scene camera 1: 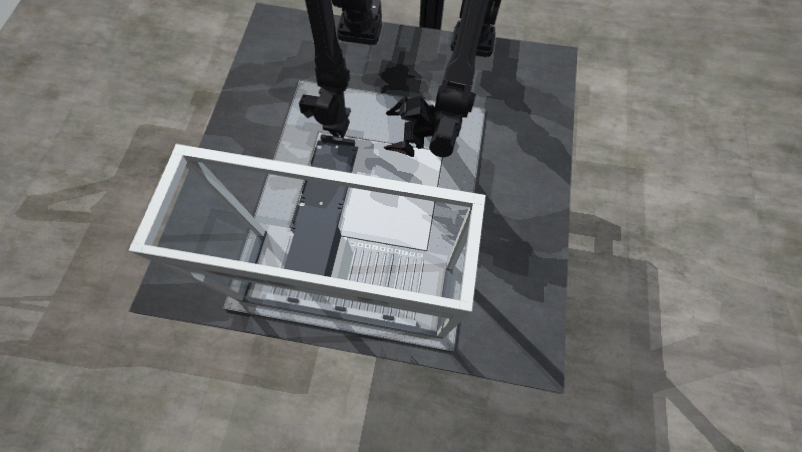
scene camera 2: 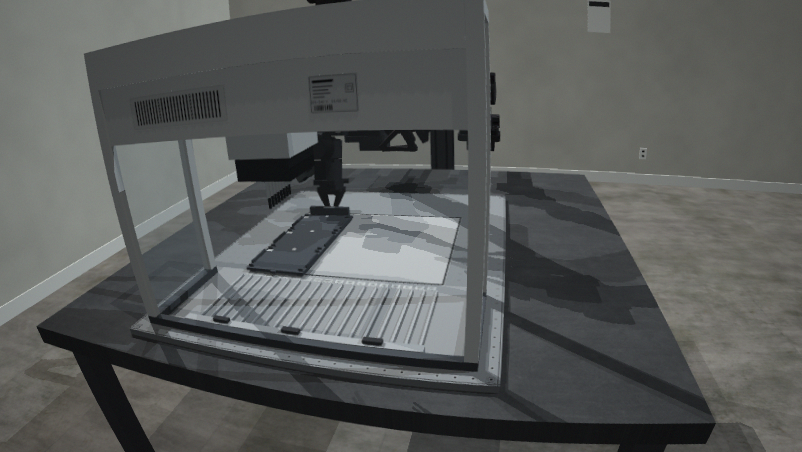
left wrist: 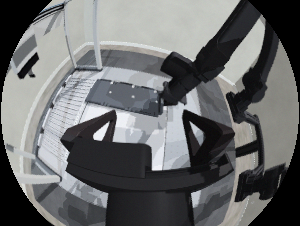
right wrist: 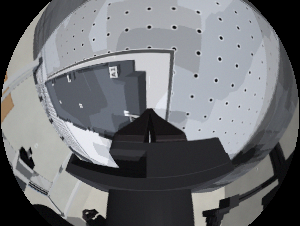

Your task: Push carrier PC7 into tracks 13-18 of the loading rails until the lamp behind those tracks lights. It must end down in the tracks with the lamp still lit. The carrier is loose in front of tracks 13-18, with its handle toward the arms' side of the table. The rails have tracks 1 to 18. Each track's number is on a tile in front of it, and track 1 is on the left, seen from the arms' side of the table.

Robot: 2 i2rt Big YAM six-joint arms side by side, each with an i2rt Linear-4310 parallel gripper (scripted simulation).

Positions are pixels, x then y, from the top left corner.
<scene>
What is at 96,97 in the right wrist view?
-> A carrier PC7.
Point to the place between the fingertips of the left gripper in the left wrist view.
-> At 149,113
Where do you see a carrier PC7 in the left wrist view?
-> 120,95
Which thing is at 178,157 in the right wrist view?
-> The right gripper.
</scene>
